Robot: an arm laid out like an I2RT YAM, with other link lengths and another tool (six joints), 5 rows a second.
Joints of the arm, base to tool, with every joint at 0 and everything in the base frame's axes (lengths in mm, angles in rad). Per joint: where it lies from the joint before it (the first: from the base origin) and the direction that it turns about. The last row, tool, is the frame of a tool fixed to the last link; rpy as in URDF.
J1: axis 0 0 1 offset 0.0 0.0 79.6
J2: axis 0 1 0 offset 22.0 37.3 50.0
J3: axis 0 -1 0 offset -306.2 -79.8 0.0
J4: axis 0 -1 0 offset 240.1 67.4 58.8
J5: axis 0 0 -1 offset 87.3 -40.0 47.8
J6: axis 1 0 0 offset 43.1 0.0 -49.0
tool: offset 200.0 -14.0 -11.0 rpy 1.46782 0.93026 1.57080
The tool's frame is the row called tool.
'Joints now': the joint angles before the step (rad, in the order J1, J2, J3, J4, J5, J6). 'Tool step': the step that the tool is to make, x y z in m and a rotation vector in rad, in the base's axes. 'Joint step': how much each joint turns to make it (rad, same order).
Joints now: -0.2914 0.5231 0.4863 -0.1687 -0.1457 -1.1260
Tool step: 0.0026 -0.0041 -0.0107 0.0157 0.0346 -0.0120
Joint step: -0.0062 0.0303 0.0029 -0.0093 0.0046 0.0062
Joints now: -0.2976 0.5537 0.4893 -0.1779 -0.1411 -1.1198
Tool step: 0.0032 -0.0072 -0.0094 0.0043 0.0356 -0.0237
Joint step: 0.0002 0.0381 0.0062 -0.0034 0.0247 0.0000
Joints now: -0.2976 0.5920 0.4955 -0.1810 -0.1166 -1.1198
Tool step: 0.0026 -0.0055 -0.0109 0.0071 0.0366 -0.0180
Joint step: -0.0001 0.0355 0.0029 -0.0043 0.0182 0.0014
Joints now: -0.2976 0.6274 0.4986 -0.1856 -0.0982 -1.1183
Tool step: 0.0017 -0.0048 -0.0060 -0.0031 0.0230 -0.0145
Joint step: -0.0002 0.0247 0.0031 0.0002 0.0166 -0.0047
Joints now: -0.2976 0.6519 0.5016 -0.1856 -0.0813 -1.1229
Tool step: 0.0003 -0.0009 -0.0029 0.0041 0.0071 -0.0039
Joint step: 0.0000 0.0064 -0.0016 0.0002 0.0030 0.0030
